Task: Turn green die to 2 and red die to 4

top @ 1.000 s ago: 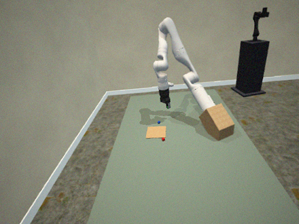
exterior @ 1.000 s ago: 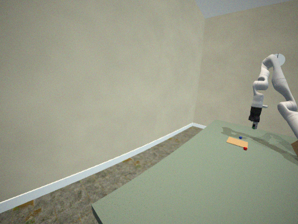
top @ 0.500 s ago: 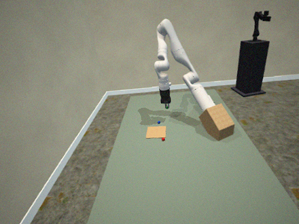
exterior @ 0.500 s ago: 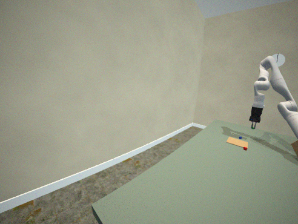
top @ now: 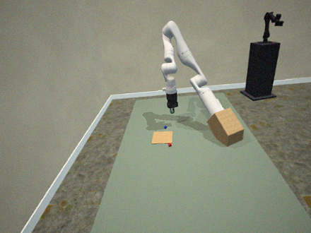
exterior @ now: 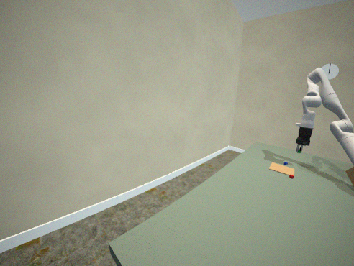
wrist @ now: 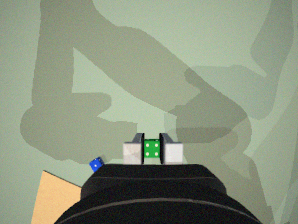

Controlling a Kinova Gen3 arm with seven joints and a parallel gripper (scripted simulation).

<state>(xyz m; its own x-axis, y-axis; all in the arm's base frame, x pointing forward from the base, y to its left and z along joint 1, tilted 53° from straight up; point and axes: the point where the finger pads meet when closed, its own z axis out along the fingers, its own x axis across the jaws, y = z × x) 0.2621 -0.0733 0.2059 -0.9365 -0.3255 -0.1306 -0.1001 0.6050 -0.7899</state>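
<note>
Right now the blue die is 10 cm below my hand, 7 cm ahead of it and 5 cm to the left of it. Also, from my hand: red die 27 cm to the left, 10 cm below, 8 cm ahead; tan mat 17 cm to the left, 11 cm below, 11 cm ahead; green die 1 cm below.
</note>
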